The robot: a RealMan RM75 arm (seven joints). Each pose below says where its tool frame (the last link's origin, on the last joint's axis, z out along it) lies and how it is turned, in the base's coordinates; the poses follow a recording.
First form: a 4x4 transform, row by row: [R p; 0 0 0 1], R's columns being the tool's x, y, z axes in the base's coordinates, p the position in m. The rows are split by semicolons.
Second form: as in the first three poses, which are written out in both.
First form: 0.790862 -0.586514 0.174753 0.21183; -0.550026 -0.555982 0.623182 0.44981; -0.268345 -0.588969 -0.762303 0.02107; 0 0 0 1
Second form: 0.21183 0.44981 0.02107 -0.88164 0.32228 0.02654 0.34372
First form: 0.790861 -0.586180 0.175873 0.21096; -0.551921 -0.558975 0.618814 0.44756; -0.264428 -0.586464 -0.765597 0.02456; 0 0 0 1
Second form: 0.21096 0.44756 0.02456 -0.88253 0.32240 0.02509 0.34143
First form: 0.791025 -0.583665 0.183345 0.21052; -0.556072 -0.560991 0.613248 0.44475; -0.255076 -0.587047 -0.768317 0.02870; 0 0 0 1
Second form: 0.21052 0.44475 0.02870 -0.88322 0.32261 0.02030 0.33975
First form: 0.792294 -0.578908 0.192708 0.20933; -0.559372 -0.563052 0.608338 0.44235; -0.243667 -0.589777 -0.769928 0.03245; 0 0 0 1
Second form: 0.20933 0.44235 0.03245 -0.88392 0.32194 0.01441 0.33886
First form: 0.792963 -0.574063 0.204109 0.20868; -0.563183 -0.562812 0.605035 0.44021; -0.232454 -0.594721 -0.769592 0.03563; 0 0 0 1
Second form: 0.20868 0.44021 0.03563 -0.88394 0.32164 0.00802 0.33932
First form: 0.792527 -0.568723 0.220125 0.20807; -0.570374 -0.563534 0.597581 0.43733; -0.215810 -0.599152 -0.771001 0.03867; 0 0 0 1
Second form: 0.20807 0.43733 0.03867 -0.88418 0.32208 -0.00122 0.33838
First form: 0.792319 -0.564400 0.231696 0.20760; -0.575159 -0.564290 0.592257 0.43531; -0.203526 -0.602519 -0.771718 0.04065; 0 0 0 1
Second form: 0.20760 0.43531 0.04065 -0.88435 0.32214 -0.00796 0.33775
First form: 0.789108 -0.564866 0.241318 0.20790; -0.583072 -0.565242 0.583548 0.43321; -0.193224 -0.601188 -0.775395 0.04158; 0 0 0 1
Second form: 0.20790 0.43321 0.04158 -0.88455 0.32444 -0.01359 0.33484
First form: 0.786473 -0.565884 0.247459 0.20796; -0.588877 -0.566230 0.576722 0.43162; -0.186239 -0.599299 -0.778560 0.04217; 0 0 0 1
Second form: 0.20796 0.43162 0.04217 -0.88477 0.32629 -0.01730 0.33230
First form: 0.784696 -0.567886 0.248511 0.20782; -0.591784 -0.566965 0.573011 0.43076; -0.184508 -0.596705 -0.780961 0.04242; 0 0 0 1
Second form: 0.20782 0.43076 0.04242 -0.88496 0.32760 -0.01808 0.33044
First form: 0.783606 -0.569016 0.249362 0.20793; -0.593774 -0.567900 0.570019 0.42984; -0.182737 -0.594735 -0.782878 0.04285; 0 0 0 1
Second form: 0.20793 0.42984 0.04285 -0.88521 0.32839 -0.01882 0.32895
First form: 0.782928 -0.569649 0.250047 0.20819; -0.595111 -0.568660 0.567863 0.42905; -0.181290 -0.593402 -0.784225 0.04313; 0 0 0 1
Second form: 0.20819 0.42905 0.04313 -0.88541 0.32888 -0.01941 0.32789
